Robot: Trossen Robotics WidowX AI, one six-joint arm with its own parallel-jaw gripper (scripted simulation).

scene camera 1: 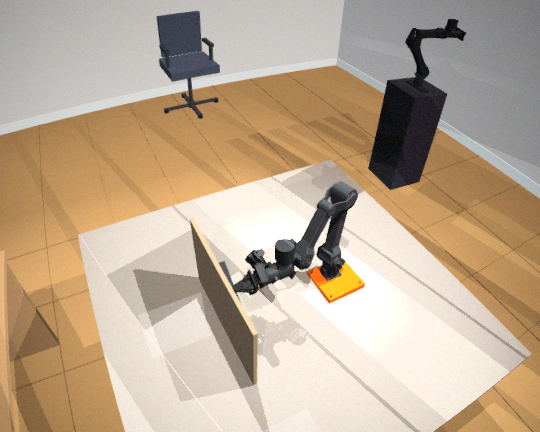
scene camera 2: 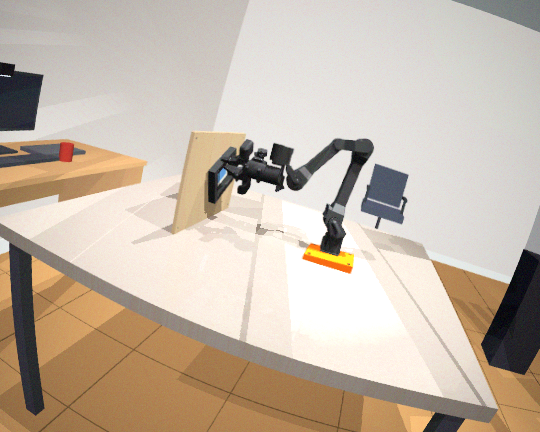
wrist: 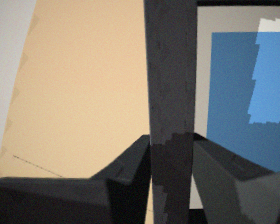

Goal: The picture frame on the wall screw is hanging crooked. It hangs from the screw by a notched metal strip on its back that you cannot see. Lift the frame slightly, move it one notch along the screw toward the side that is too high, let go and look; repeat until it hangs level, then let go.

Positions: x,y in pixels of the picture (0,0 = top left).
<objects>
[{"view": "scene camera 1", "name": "my gripper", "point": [229,289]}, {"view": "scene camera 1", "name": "wall board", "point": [238,327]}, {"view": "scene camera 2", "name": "my gripper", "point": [221,161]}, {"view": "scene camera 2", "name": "picture frame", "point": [218,178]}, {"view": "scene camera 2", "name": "wall board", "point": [204,148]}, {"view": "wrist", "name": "my gripper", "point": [169,141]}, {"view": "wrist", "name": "picture frame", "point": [205,73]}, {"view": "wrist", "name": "wall board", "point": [81,99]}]
</objects>
